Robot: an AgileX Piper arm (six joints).
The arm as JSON. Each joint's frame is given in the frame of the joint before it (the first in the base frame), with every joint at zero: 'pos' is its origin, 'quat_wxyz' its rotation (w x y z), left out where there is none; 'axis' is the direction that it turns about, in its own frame. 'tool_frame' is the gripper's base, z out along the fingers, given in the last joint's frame.
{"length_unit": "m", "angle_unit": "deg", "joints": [
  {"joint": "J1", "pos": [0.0, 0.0, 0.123], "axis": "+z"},
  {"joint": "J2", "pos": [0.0, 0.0, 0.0], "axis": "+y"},
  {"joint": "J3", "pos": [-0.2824, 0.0, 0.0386], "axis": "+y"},
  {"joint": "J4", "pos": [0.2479, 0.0, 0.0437], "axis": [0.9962, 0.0, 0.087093]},
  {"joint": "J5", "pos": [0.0, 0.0, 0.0], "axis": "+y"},
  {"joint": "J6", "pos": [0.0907, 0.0, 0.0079], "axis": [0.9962, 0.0, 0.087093]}
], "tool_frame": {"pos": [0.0, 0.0, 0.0], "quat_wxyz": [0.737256, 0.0, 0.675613, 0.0]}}
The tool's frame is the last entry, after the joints.
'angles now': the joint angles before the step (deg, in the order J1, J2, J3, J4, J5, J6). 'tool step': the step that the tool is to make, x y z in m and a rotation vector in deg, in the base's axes. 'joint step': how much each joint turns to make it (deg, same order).
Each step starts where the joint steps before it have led.
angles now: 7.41, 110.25, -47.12, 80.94, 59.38, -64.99
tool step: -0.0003, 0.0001, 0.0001, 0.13, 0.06, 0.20
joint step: 0.00, 0.02, 0.00, -0.10, 0.23, -0.01
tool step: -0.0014, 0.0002, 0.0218, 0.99, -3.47, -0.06
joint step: 0.00, -4.07, -0.01, 0.09, 0.49, 0.51
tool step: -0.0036, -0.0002, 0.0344, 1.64, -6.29, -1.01
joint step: 0.00, -6.46, 0.02, 1.30, -0.01, -0.01
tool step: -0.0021, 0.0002, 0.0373, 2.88, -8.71, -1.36
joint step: -0.01, -5.98, -0.85, 3.44, 0.01, -2.52
